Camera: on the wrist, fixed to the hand. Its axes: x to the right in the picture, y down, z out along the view.
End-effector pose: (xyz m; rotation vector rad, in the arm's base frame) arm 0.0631 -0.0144 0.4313 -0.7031 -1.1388 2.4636
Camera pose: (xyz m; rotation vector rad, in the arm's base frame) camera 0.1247 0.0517 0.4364 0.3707 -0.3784 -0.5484
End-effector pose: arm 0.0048 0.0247 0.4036 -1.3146 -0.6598 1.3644
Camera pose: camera 0.0841 0.0002 0.4396 0.3405 -0.9086 -1.5955
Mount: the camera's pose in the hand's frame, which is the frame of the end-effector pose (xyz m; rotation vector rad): -0.0197 -0.0509 -0.0722 0.0221 -0.7631 2.9514
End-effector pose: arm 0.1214 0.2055 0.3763 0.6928 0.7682 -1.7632
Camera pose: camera 0.0852 0.2856 0.3547 0.3058 -0.8546 0.8441
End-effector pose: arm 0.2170 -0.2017 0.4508 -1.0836 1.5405 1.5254
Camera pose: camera 0.2768 -0.2696 0.4523 -1.7844 -0.8820 -1.1817
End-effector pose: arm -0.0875 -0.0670 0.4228 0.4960 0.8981 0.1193
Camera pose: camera -0.1610 -0.0916 0.3760 1.3278 -1.2671 2.3216
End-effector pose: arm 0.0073 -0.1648 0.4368 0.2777 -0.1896 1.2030
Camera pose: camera 0.0479 -0.1768 0.3568 -0.1597 0.7845 -1.8593
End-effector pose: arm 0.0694 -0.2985 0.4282 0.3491 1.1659 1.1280
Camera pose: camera 0.0347 -0.3603 0.3719 -1.6747 0.7634 -1.6613
